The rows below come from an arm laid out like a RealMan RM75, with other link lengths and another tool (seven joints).
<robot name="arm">
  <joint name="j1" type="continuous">
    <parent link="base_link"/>
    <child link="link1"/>
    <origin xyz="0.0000 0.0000 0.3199"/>
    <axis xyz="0 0 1"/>
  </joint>
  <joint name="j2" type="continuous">
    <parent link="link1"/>
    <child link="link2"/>
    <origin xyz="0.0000 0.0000 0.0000"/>
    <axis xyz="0 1 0"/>
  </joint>
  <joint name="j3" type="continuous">
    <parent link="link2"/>
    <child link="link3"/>
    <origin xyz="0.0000 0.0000 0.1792"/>
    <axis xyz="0 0 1"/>
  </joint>
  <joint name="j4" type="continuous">
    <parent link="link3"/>
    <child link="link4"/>
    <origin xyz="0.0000 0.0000 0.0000"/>
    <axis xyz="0 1 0"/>
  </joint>
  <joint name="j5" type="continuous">
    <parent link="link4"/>
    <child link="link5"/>
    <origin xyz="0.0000 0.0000 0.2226"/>
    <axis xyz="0 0 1"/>
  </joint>
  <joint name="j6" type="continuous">
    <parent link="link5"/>
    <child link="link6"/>
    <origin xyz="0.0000 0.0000 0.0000"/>
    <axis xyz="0 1 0"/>
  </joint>
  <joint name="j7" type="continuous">
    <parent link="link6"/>
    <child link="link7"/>
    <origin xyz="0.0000 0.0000 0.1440"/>
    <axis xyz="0 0 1"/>
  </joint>
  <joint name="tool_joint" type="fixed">
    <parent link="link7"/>
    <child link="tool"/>
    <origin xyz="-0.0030 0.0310 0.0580" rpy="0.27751 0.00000 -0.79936"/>
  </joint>
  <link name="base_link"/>
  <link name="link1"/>
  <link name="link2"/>
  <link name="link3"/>
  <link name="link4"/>
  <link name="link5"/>
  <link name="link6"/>
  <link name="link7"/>
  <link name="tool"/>
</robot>
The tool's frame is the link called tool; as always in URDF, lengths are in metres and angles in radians. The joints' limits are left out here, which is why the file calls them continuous.
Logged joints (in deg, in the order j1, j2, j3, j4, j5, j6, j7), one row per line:
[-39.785 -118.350 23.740 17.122 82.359 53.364 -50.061]
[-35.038 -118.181 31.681 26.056 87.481 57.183 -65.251]
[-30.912 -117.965 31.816 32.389 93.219 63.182 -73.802]
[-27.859 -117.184 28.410 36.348 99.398 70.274 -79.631]
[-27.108 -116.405 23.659 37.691 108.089 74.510 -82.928]
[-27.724 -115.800 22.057 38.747 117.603 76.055 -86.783]
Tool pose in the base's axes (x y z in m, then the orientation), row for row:
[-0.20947 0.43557 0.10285 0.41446 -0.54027 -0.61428 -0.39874]
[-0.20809 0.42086 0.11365 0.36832 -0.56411 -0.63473 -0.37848]
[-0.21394 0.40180 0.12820 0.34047 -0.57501 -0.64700 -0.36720]
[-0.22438 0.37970 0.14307 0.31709 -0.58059 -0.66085 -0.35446]
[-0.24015 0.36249 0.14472 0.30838 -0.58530 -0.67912 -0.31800]
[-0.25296 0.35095 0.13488 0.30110 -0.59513 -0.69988 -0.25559]
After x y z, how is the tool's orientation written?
As a quaternion, w x y z.
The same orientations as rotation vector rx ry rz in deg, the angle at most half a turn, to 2 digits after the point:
[-77.79 -88.44 -57.41]
[-82.99 -93.38 -55.68]
[-85.73 -96.47 -54.75]
[-87.56 -99.66 -53.46]
[-88.65 -102.86 -48.16]
[-90.46 -106.39 -38.85]

